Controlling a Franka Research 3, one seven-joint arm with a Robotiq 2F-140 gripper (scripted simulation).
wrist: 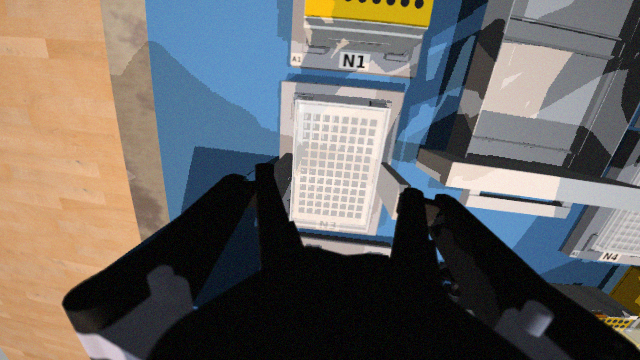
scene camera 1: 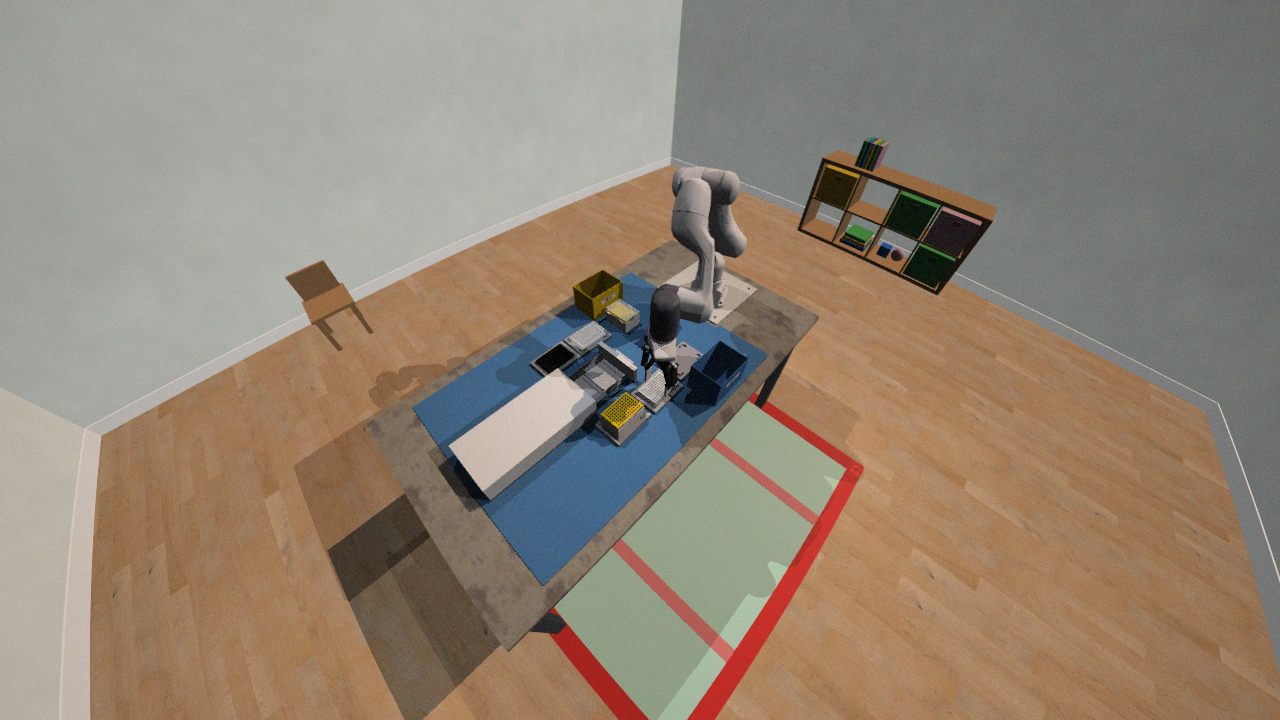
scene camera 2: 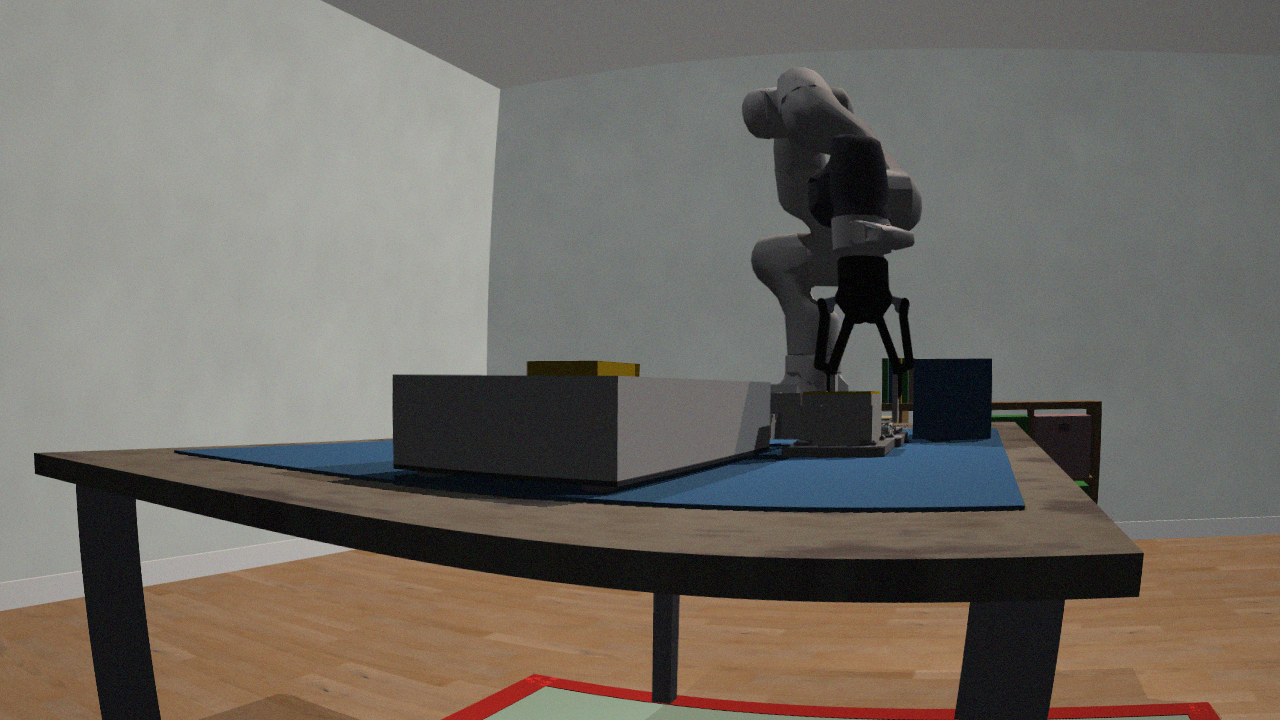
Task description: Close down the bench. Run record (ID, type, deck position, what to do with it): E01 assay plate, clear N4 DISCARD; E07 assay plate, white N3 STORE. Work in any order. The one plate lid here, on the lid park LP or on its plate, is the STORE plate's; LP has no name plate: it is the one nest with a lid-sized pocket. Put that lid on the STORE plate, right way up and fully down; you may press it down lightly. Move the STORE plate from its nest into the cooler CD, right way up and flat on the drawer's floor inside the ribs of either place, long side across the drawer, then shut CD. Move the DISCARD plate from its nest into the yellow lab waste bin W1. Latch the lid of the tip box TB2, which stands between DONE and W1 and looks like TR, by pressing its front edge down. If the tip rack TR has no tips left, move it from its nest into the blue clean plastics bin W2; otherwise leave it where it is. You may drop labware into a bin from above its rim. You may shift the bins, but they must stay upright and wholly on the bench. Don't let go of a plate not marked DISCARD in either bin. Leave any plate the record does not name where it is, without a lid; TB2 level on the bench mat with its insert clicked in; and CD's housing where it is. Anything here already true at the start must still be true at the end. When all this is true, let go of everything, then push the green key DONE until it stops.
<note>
I see my gripper point(scene camera 2: 864, 422), a blue bin W2 point(scene camera 2: 952, 398), a cooler CD point(scene camera 2: 612, 431), a tip rack TR point(scene camera 2: 828, 418), a plate lid point(wrist: 337, 148), a lid park nest point(wrist: 342, 245) and a nest N3 point(wrist: 332, 93).
The blue bin W2 is seen too in the wrist view point(wrist: 240, 258) and in scene camera 1 point(scene camera 1: 724, 365). The cooler CD also shows in scene camera 1 point(scene camera 1: 499, 450). The tip rack TR is seen too in scene camera 1 point(scene camera 1: 626, 410).
</note>
